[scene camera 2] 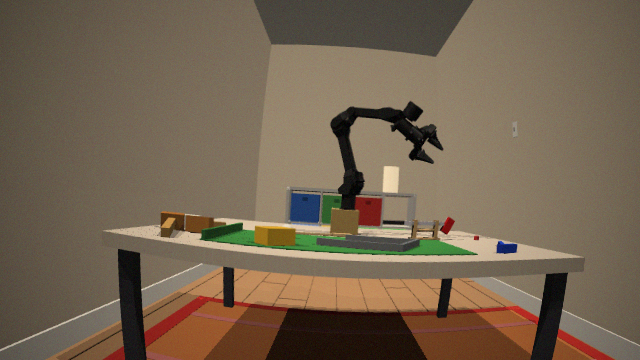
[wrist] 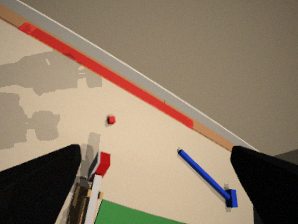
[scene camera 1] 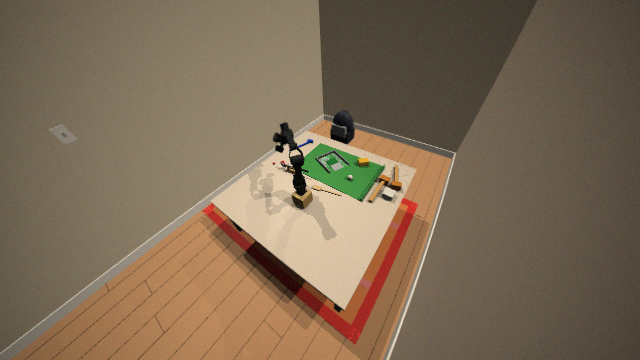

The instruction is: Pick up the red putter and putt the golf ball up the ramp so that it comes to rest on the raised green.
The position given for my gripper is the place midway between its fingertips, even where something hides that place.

My gripper (scene camera 2: 438,156) is open and holds nothing. I also see a yellow block (scene camera 2: 264,235), a green mat (scene camera 2: 243,237) and a raised green (scene camera 2: 351,241).
My gripper also shows in the wrist view (wrist: 158,153). The green mat is seen too in scene camera 1 (scene camera 1: 363,176). The wrist view does not show the yellow block: it is out of frame.
